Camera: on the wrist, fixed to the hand. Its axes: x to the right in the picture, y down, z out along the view.
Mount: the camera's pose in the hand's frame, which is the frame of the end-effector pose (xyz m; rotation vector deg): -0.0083 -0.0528 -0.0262 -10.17 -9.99 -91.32
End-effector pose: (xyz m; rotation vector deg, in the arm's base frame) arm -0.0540 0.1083 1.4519 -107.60 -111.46 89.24
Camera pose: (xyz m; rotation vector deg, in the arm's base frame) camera -0.0747 0.1297 1.5034 10.26 -139.36 51.85
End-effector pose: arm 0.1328 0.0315 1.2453 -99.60 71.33 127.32
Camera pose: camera 0.1827 0.0544 1.2222 -85.68 -25.02 76.06
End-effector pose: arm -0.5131 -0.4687 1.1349 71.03 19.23 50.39
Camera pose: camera -0.5148 -0.4602 1.0760 30.77 50.59 -32.20
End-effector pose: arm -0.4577 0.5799 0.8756 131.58 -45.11 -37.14
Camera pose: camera -0.4282 0.6290 0.8595 131.62 69.91 -82.34
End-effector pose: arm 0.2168 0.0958 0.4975 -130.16 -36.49 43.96
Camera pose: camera 0.2161 0.1152 0.5538 -63.83 -124.11 2.88
